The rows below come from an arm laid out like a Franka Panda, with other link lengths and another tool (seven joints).
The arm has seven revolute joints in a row. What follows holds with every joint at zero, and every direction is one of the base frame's. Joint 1 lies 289.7 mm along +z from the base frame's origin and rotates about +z. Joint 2 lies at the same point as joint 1 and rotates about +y. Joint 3 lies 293.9 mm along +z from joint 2 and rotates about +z. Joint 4 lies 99.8 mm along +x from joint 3 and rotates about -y. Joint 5 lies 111.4 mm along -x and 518.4 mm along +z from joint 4 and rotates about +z. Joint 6 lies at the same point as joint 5 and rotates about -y. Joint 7 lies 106.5 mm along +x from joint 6 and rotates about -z. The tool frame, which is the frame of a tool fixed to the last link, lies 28 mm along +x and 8 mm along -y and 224.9 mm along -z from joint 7; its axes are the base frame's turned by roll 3.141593, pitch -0.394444 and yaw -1.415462 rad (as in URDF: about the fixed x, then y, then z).
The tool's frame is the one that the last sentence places.
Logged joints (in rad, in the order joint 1, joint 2, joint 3, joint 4, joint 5, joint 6, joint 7), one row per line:
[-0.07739 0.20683 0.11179 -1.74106 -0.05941 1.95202 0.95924]
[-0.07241 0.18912 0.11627 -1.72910 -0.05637 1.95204 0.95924]
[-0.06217 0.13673 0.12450 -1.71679 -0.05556 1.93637 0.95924]
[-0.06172 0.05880 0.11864 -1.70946 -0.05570 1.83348 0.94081]
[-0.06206 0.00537 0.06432 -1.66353 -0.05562 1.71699 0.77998]
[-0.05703 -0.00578 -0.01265 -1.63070 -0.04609 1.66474 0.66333]
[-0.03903 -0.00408 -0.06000 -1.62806 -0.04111 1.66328 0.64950]
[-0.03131 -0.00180 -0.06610 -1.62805 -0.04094 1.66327 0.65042]
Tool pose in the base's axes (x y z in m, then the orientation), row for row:
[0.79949 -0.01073 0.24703 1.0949 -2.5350 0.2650]
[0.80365 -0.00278 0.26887 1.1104 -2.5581 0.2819]
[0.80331 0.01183 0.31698 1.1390 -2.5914 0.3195]
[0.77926 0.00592 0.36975 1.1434 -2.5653 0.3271]
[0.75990 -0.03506 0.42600 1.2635 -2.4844 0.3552]
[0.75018 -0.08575 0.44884 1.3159 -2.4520 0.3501]
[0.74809 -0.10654 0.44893 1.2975 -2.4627 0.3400]
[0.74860 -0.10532 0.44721 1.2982 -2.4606 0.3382]
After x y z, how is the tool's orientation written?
As a rotation vector, in radians.
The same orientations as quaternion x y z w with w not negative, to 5 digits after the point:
[0.38805 -0.89844 0.09392 0.18275]
[0.39049 -0.89960 0.09914 0.16853]
[0.39556 -0.89996 0.11096 0.14595]
[0.39940 -0.89609 0.11426 0.15637]
[0.44351 -0.87206 0.12468 0.16515]
[0.46253 -0.86187 0.12306 0.16764]
[0.45612 -0.86573 0.11952 0.16786]
[0.45658 -0.86540 0.11895 0.16871]

